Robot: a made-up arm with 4 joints.
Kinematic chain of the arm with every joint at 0, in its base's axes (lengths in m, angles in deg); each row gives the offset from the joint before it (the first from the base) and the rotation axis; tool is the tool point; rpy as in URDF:
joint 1: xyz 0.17 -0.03 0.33 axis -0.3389 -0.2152 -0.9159
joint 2: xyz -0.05 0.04 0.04 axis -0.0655 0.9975 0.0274
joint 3: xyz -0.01 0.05 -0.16 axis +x
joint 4: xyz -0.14 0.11 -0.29 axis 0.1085 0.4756 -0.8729
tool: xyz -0.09 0.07 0.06 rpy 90 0 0
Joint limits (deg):
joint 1: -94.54..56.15
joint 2: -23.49..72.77
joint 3: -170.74..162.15
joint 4: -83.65..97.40
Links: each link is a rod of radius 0.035 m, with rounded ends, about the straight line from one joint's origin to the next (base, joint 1, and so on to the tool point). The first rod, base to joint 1, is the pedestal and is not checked.
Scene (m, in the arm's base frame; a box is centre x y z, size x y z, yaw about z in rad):
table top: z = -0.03
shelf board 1: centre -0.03 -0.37 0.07 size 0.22 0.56 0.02 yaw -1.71
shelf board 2: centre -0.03 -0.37 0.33 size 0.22 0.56 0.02 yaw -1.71
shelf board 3: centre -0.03 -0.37 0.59 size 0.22 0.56 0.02 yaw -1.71
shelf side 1: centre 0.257 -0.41 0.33 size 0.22 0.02 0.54 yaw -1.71
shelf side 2: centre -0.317 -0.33 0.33 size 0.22 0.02 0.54 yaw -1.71
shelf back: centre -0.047 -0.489 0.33 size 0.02 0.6 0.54 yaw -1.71
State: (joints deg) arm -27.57 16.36 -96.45 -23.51
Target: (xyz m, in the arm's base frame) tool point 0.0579 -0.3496 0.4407
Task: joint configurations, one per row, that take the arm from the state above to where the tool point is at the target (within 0.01 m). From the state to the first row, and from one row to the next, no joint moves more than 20 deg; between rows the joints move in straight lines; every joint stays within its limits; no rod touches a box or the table.
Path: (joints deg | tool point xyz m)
1: -12.03 6.40 -107.91 -12.73 | -0.1277 -0.2713 0.1608
2: 3.51 -3.57 -119.38 -1.94 | -0.1188 -0.2154 0.1535
3: 19.05 -13.53 -130.84 8.84 | -0.1029 -0.1701 0.1607
4: 34.59 -23.49 -142.31 19.63 | -0.0871 -0.1260 0.1796
5: 25.49 -6.99 -149.42 35.13 | -0.0959 -0.1333 0.2608
6: 16.40 9.51 -156.52 50.62 | -0.0656 -0.1524 0.3426
7: 7.30 26.00 -163.63 66.12 | 0.0006 -0.1649 0.4065
8: -1.79 42.50 -170.74 81.62 | 0.0853 -0.1538 0.4407
9: -8.77 39.67 -167.11 64.01 | 0.0638 -0.2011 0.4389
10: -15.74 36.84 -163.48 46.40 | 0.0489 -0.2453 0.4383
11: -22.71 34.01 -159.85 28.79 | 0.0422 -0.2854 0.4387
12: -29.69 31.18 -156.22 11.18 | 0.0449 -0.3206 0.4398
13: -36.66 28.35 -152.59 -6.42 | 0.0579 -0.3496 0.4407

